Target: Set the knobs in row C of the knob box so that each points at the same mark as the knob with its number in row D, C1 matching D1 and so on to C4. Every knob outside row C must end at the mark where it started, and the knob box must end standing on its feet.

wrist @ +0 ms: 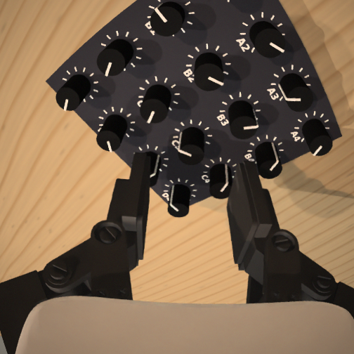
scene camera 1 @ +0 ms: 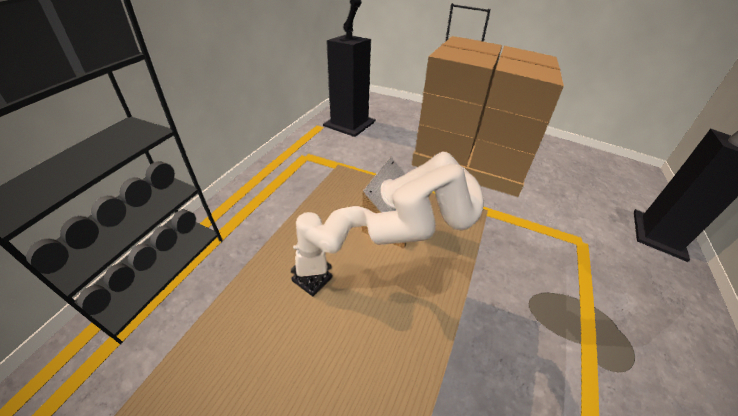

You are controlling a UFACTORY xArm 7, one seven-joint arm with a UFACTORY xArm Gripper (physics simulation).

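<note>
The dark knob box lies under the arm's hand. My gripper is partly open; its fingers stand apart on either side of knobs C3, C4 and D4, with no knob seen pinched. In the wrist view, C1 and C2 point down-left, D1 about down, and D2 down, slightly right. C3 points left, C4 upper right, D4 upper left. D3 points rightward, partly hidden by the left finger. Fingers are hidden in the scene view.
Knobs B4 and B3 stand close to the right finger. Row A knobs, such as A4, lie farther right. The box stands on a long wooden surface. A shelf rack stands left; stacked cartons stand behind.
</note>
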